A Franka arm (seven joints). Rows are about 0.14 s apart.
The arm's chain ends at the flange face. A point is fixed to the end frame.
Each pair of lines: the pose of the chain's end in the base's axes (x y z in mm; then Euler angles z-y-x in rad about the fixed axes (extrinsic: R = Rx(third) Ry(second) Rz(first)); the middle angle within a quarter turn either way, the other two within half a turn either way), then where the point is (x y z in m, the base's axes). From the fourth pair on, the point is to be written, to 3 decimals.
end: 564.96, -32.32, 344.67, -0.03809, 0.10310, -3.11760
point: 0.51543 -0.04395 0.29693
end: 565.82, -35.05, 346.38, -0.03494, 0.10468, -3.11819
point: 0.51632 -0.04654 0.29857
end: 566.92, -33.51, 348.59, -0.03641, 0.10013, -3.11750
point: 0.51723 -0.04505 0.30099
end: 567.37, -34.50, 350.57, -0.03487, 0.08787, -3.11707
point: 0.517 -0.046 0.304
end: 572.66, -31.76, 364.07, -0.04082, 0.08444, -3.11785
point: 0.522 -0.044 0.317
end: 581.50, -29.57, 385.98, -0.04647, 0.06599, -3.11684
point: 0.530 -0.042 0.340
